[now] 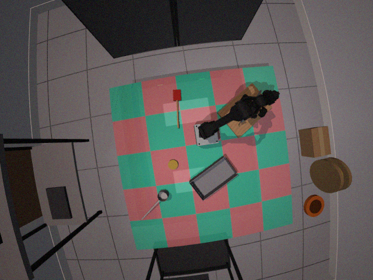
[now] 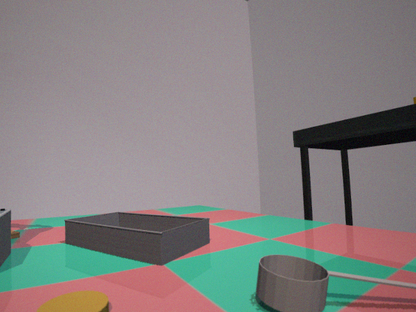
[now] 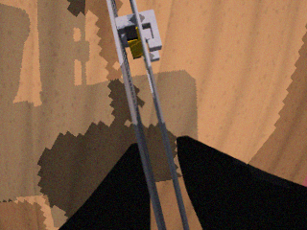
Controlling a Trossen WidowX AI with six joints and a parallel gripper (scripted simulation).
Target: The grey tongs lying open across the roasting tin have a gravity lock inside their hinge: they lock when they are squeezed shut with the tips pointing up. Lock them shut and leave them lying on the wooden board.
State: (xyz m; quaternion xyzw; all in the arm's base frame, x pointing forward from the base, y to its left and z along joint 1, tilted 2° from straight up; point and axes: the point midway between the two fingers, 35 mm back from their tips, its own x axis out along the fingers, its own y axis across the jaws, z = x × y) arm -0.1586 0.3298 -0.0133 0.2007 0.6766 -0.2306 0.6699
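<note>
Now: gripper tip 40 mm above the wooden board. From my gripper tip the other things lie so: yellow lock piece 40 mm ahead, 20 mm to the right, 20 mm above; then yellow disc 550 mm to the right, 370 mm ahead, 40 mm below; then grey roasting tin 480 mm ahead, 270 mm to the right, 20 mm below.
</note>
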